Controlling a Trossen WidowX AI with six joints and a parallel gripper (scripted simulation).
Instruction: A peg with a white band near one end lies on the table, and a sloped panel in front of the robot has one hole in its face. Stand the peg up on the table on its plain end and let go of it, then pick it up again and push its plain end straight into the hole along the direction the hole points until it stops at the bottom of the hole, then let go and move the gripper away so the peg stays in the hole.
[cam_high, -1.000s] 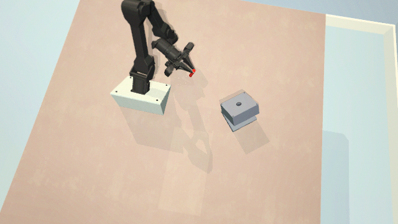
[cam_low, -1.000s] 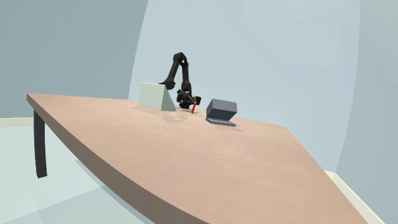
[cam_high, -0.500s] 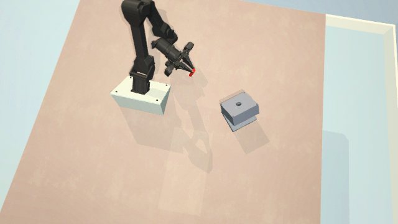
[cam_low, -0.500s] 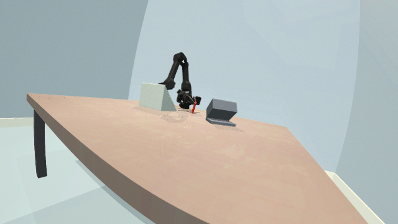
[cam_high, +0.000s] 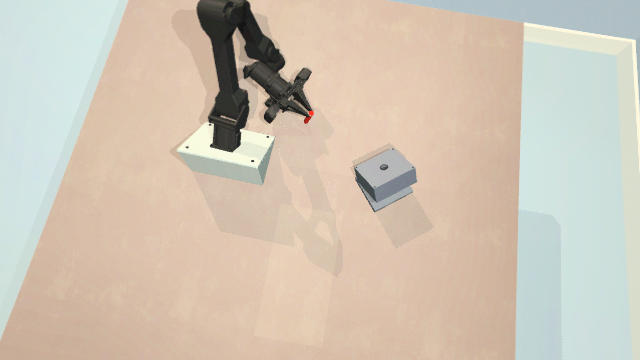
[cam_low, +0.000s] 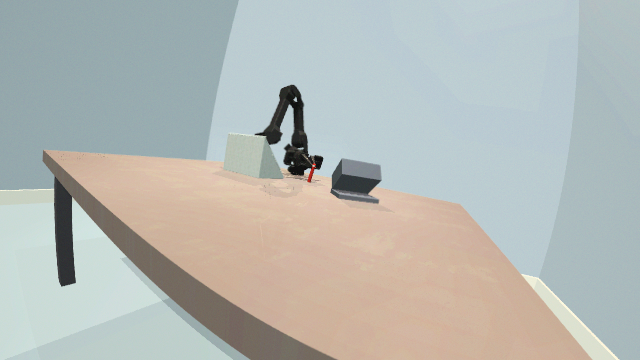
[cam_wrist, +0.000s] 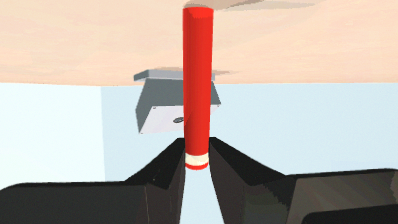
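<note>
The red peg is 10 mm below my gripper tip. Round my gripper tip: grey sloped panel (250 mm ahead, 120 mm to the right).
</note>
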